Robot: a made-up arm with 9 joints. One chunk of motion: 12 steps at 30 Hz.
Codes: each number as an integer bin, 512 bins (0 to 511) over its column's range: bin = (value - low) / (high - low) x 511, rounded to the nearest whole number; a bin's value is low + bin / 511 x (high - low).
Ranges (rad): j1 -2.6..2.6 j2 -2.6..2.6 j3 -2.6..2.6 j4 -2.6..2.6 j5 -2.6..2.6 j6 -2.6..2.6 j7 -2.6..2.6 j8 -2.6..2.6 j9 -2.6..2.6
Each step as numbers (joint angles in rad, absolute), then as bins.
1 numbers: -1.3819 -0.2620 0.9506 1.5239 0.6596 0.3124 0.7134 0.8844 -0.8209
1 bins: 120 230 349 405 320 286 326 342 175
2 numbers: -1.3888 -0.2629 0.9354 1.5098 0.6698 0.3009 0.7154 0.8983 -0.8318
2 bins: 119 230 347 404 321 285 326 344 174
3 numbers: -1.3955 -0.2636 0.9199 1.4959 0.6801 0.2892 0.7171 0.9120 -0.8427
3 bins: 118 230 346 403 322 284 326 345 173
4 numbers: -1.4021 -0.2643 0.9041 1.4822 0.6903 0.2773 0.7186 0.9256 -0.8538
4 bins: 118 230 344 401 323 283 326 346 172
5 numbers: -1.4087 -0.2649 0.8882 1.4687 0.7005 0.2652 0.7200 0.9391 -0.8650
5 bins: 117 229 343 400 324 282 326 348 170
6 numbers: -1.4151 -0.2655 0.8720 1.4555 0.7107 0.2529 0.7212 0.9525 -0.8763
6 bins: 116 229 341 399 325 280 326 349 169
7 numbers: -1.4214 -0.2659 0.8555 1.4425 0.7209 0.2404 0.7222 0.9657 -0.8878
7 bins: 116 229 340 397 326 279 326 350 168
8 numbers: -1.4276 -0.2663 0.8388 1.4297 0.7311 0.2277 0.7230 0.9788 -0.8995
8 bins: 115 229 338 396 327 278 327 352 167
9 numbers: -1.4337 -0.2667 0.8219 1.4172 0.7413 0.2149 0.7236 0.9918 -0.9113
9 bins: 115 229 336 395 328 277 327 353 166
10 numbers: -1.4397 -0.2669 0.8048 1.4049 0.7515 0.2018 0.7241 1.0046 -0.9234
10 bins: 114 229 335 394 329 275 327 354 165
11 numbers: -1.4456 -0.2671 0.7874 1.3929 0.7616 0.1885 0.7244 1.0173 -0.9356
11 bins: 113 229 333 392 330 274 327 355 164
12 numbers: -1.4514 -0.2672 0.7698 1.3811 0.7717 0.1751 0.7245 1.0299 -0.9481
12 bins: 113 229 331 391 331 273 327 357 162
